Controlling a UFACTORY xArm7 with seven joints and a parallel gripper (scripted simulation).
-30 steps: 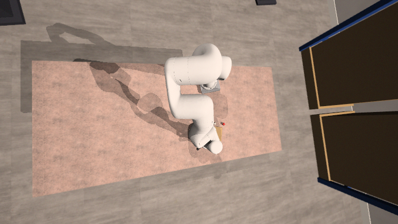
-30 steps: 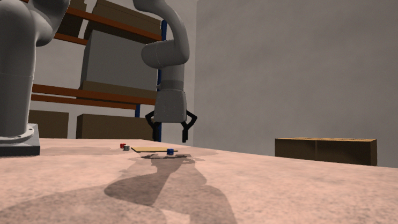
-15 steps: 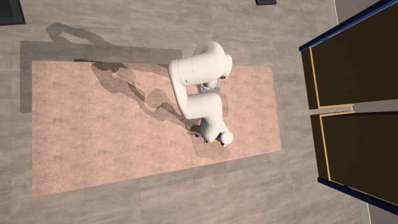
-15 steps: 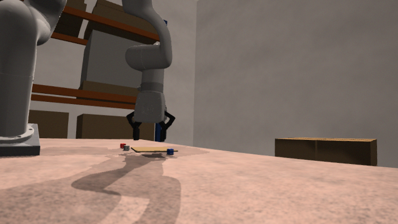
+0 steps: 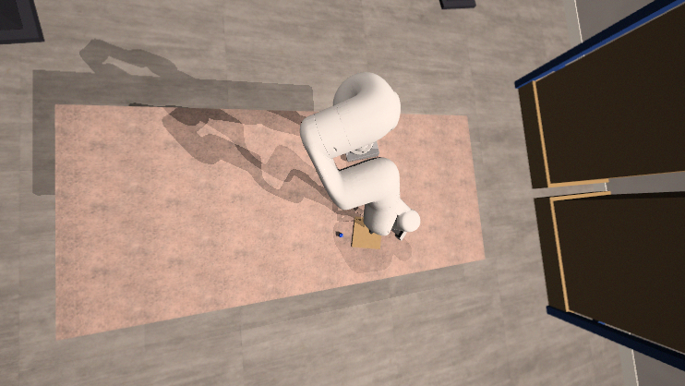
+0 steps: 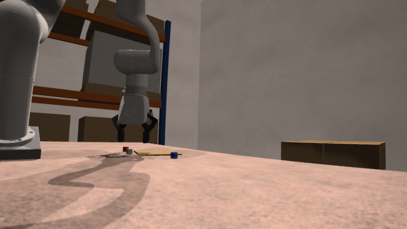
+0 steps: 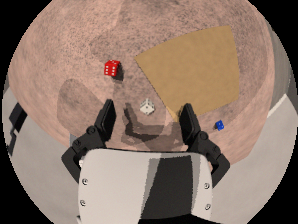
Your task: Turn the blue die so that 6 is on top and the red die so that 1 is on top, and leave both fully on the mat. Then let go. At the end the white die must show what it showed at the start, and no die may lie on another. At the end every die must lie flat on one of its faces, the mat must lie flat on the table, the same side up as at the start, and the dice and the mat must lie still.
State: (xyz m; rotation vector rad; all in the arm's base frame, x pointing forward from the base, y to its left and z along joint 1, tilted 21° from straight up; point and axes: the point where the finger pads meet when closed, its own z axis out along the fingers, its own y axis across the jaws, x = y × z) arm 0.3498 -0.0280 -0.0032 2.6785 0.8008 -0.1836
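The white die lies 4 cm below my hand, 2 cm behind it and 1 cm to the right of it. From my hand the other things lie so: tan mat 7 cm ahead, 4 cm to the right, 4 cm below; then red die 6 cm to the left, 4 cm below, 1 cm ahead; then blue die 17 cm to the right, 4 cm below, 4 cm ahead.
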